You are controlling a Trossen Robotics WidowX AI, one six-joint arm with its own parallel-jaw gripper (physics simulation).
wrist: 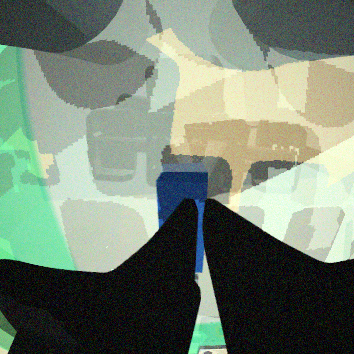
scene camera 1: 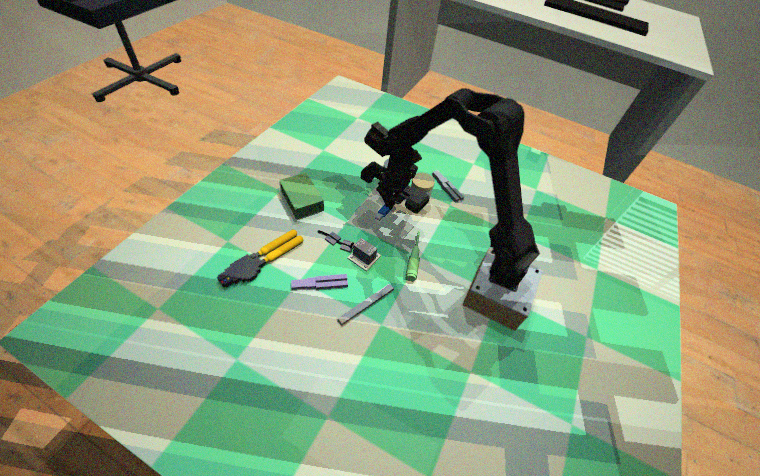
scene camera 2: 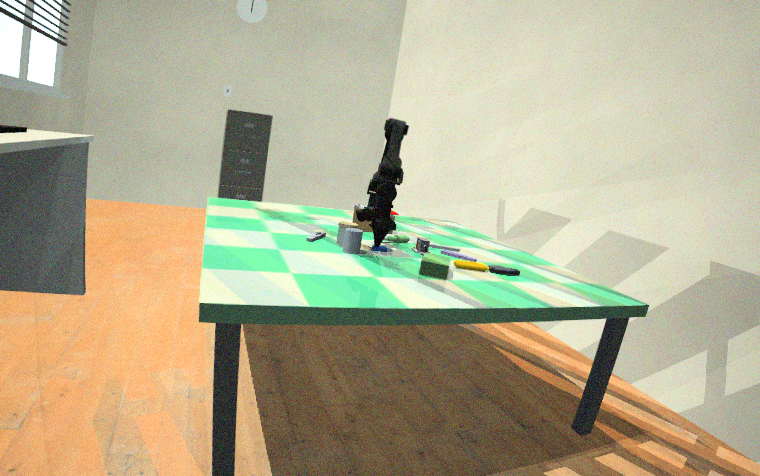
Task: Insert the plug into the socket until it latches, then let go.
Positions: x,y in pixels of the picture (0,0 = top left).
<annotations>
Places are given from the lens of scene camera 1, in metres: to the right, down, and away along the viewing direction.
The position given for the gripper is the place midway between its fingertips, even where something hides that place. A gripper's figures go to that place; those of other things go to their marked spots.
gripper [scene camera 1: 389,207]: 0.03, -0.09, 1.02
green block [scene camera 1: 303,198]: -0.20, -0.10, 0.97
yellow-handled pliers [scene camera 1: 246,268]: -0.31, 0.07, 0.84
</annotations>
